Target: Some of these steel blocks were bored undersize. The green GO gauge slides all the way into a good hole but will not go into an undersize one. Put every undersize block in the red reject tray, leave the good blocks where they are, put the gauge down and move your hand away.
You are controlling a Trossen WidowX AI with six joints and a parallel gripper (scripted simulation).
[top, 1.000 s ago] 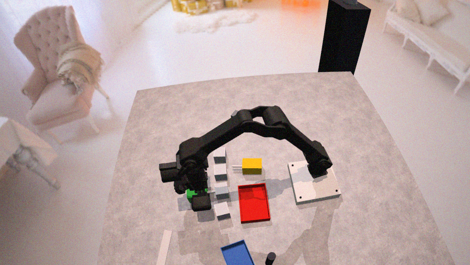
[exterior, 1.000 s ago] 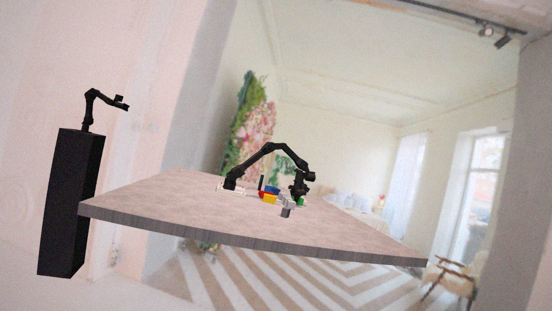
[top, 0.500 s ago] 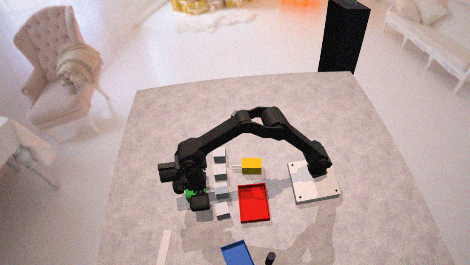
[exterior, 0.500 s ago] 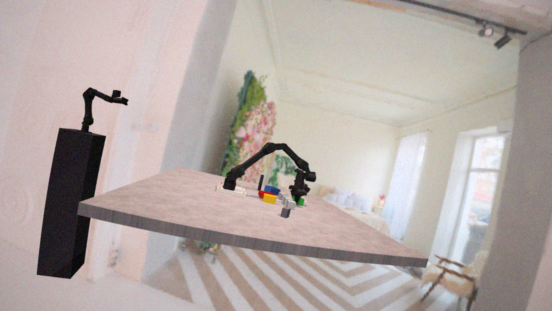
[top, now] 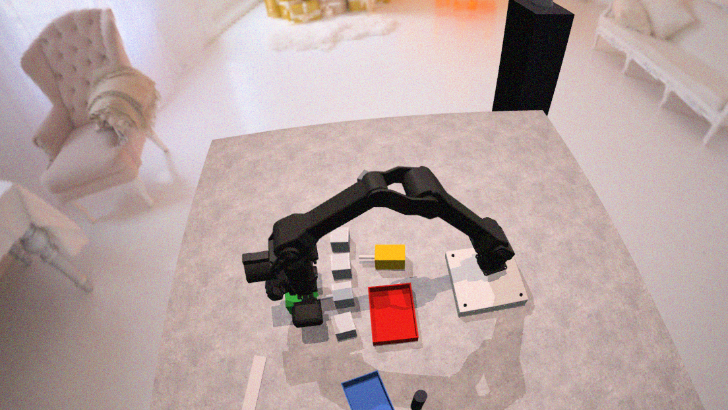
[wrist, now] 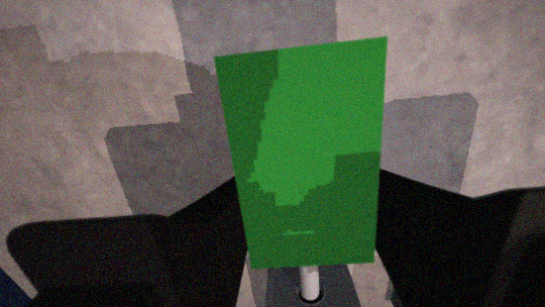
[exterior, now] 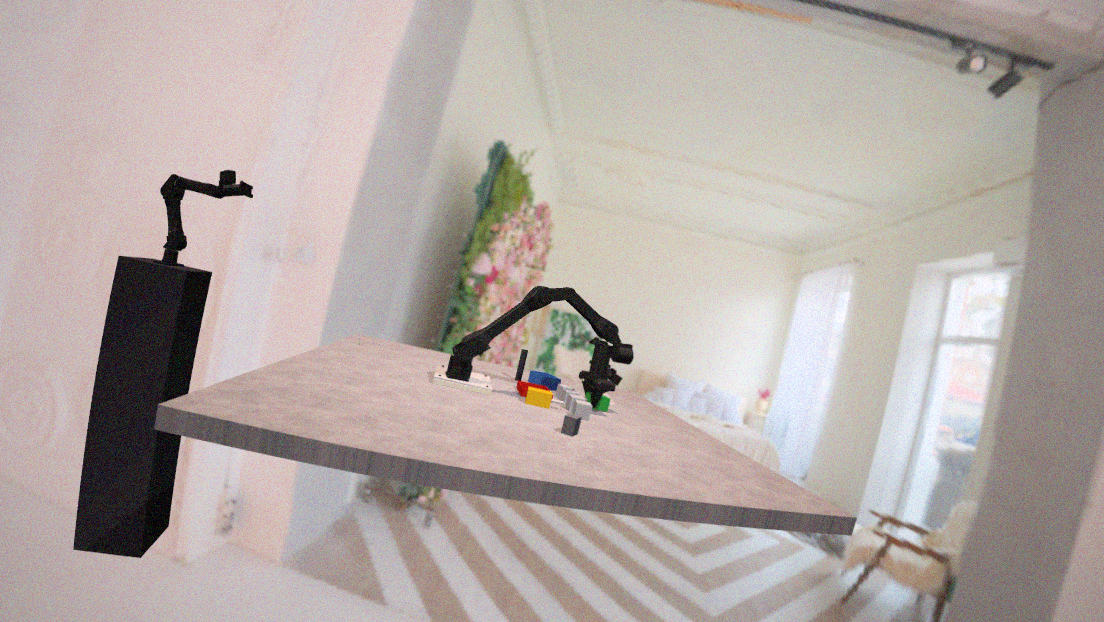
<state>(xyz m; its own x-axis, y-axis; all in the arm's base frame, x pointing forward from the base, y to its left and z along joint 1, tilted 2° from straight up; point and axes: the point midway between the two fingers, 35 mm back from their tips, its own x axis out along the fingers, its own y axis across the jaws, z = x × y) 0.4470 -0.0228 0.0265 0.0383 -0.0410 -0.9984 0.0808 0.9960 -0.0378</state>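
Now: gripper tip 180 mm past the yellow gauge, 80 mm to the left of it and 10 mm below it. Round my gripper tip: green GO gauge 10 mm behind, 20 mm above; then blue tray 80 mm behind, 270 mm to the left; then red reject tray 180 mm behind, 80 mm to the left.
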